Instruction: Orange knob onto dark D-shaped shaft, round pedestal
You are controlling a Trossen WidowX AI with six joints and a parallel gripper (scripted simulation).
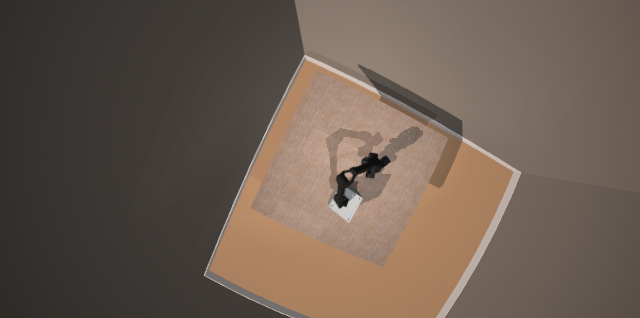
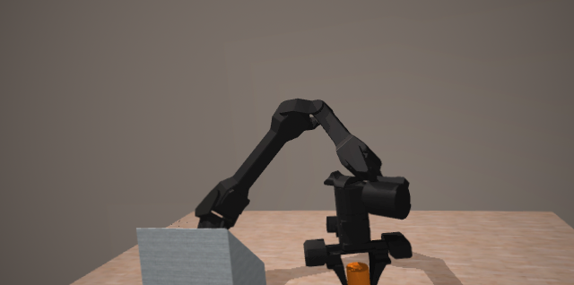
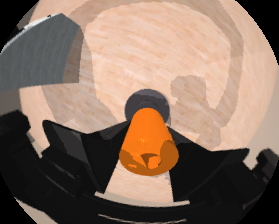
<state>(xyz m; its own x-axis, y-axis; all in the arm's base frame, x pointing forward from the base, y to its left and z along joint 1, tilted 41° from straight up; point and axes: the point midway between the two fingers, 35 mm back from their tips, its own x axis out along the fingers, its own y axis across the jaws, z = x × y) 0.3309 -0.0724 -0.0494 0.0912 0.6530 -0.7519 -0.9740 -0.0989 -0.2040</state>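
Now: the orange knob 2 cm above my gripper tip. Round my gripper tip: dark round pedestal (4 cm below).
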